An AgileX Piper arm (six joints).
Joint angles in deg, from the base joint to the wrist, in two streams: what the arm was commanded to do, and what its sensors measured. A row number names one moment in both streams.
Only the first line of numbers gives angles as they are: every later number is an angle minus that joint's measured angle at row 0.
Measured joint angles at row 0: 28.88, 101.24, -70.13, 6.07, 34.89, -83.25
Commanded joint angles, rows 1 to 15: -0.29, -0.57, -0.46, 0.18, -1.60, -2.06; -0.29, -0.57, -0.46, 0.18, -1.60, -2.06; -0.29, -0.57, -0.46, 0.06, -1.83, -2.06; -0.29, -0.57, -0.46, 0.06, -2.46, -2.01; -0.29, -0.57, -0.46, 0.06, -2.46, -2.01; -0.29, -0.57, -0.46, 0.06, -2.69, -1.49; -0.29, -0.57, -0.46, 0.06, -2.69, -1.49; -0.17, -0.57, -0.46, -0.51, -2.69, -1.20; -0.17, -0.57, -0.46, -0.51, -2.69, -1.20; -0.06, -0.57, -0.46, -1.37, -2.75, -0.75; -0.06, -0.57, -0.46, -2.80, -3.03, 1.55; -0.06, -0.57, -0.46, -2.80, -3.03, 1.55; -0.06, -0.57, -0.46, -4.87, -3.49, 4.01; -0.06, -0.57, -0.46, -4.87, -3.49, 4.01; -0.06, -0.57, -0.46, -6.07, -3.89, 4.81
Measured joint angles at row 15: 0.00, 0.00, 0.00, -4.18, -3.38, 2.75
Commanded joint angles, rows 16 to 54: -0.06, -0.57, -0.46, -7.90, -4.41, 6.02; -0.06, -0.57, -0.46, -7.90, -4.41, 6.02; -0.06, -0.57, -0.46, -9.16, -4.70, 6.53; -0.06, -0.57, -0.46, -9.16, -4.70, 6.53; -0.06, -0.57, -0.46, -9.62, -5.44, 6.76; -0.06, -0.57, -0.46, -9.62, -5.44, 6.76; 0.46, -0.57, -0.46, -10.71, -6.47, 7.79; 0.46, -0.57, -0.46, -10.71, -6.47, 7.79; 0.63, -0.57, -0.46, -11.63, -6.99, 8.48; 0.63, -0.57, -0.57, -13.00, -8.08, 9.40; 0.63, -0.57, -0.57, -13.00, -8.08, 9.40; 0.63, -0.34, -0.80, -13.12, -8.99, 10.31; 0.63, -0.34, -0.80, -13.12, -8.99, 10.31; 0.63, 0.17, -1.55, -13.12, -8.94, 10.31; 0.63, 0.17, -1.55, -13.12, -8.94, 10.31; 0.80, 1.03, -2.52, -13.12, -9.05, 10.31; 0.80, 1.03, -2.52, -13.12, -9.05, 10.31; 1.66, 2.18, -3.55, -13.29, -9.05, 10.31; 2.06, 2.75, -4.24, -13.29, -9.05, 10.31; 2.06, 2.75, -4.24, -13.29, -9.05, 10.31; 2.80, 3.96, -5.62, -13.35, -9.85, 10.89; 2.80, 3.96, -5.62, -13.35, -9.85, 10.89; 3.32, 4.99, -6.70, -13.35, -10.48, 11.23; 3.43, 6.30, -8.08, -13.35, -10.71, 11.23; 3.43, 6.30, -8.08, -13.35, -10.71, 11.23; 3.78, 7.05, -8.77, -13.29, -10.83, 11.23; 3.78, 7.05, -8.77, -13.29, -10.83, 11.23; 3.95, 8.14, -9.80, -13.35, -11.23, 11.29; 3.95, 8.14, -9.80, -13.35, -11.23, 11.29; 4.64, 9.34, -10.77, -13.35, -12.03, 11.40; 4.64, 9.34, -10.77, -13.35, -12.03, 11.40; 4.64, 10.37, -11.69, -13.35, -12.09, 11.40; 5.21, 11.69, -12.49, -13.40, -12.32, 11.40; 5.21, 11.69, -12.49, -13.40, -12.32, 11.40; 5.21, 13.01, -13.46, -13.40, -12.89, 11.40; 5.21, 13.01, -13.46, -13.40, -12.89, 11.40; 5.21, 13.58, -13.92, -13.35, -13.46, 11.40; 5.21, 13.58, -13.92, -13.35, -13.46, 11.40; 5.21, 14.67, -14.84, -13.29, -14.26, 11.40
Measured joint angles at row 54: 5.15, 13.29, -13.46, -13.40, -12.89, 11.11
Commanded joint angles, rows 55 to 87: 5.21, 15.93, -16.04, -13.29, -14.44, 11.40; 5.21, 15.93, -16.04, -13.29, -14.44, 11.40; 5.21, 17.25, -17.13, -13.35, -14.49, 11.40; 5.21, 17.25, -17.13, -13.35, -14.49, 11.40; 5.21, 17.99, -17.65, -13.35, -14.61, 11.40; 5.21, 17.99, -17.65, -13.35, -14.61, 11.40; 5.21, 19.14, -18.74, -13.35, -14.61, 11.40; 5.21, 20.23, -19.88, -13.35, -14.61, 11.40; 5.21, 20.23, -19.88, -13.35, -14.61, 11.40; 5.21, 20.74, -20.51, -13.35, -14.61, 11.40; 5.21, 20.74, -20.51, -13.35, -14.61, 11.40; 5.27, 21.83, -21.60, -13.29, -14.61, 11.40; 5.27, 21.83, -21.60, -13.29, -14.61, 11.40; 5.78, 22.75, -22.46, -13.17, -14.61, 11.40; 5.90, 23.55, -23.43, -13.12, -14.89, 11.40; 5.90, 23.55, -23.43, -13.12, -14.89, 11.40; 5.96, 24.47, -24.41, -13.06, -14.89, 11.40; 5.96, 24.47, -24.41, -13.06, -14.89, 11.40; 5.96, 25.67, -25.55, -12.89, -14.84, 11.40; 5.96, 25.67, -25.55, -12.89, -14.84, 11.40; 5.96, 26.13, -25.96, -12.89, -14.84, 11.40; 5.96, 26.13, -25.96, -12.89, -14.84, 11.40; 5.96, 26.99, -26.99, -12.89, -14.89, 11.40; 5.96, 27.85, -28.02, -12.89, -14.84, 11.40; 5.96, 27.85, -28.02, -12.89, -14.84, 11.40; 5.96, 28.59, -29.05, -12.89, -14.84, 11.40; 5.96, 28.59, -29.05, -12.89, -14.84, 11.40; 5.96, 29.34, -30.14, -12.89, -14.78, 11.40; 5.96, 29.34, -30.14, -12.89, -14.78, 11.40; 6.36, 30.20, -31.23, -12.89, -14.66, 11.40; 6.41, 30.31, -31.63, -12.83, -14.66, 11.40; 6.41, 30.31, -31.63, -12.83, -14.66, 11.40; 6.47, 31.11, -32.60, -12.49, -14.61, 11.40
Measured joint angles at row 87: 6.07, 30.20, -31.23, -13.17, -14.89, 11.17
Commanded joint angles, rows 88 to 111: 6.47, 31.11, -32.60, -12.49, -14.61, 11.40; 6.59, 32.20, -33.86, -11.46, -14.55, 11.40; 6.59, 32.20, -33.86, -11.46, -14.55, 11.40; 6.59, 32.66, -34.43, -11.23, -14.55, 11.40; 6.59, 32.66, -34.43, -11.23, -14.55, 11.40; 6.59, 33.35, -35.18, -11.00, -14.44, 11.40; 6.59, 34.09, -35.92, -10.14, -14.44, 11.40; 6.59, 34.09, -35.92, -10.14, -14.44, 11.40; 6.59, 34.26, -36.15, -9.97, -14.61, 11.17; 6.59, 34.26, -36.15, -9.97, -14.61, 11.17; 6.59, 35.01, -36.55, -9.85, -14.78, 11.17; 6.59, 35.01, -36.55, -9.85, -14.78, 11.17; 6.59, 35.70, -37.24, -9.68, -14.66, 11.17; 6.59, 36.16, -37.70, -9.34, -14.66, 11.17; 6.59, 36.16, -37.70, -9.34, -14.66, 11.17; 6.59, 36.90, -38.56, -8.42, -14.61, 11.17; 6.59, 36.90, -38.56, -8.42, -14.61, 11.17; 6.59, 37.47, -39.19, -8.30, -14.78, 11.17; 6.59, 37.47, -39.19, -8.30, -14.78, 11.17; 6.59, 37.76, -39.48, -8.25, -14.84, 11.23; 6.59, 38.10, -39.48, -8.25, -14.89, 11.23; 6.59, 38.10, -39.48, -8.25, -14.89, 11.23; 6.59, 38.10, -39.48, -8.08, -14.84, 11.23; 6.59, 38.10, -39.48, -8.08, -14.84, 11.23
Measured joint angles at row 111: 6.53, 37.53, -38.85, -8.71, -15.01, 11.17
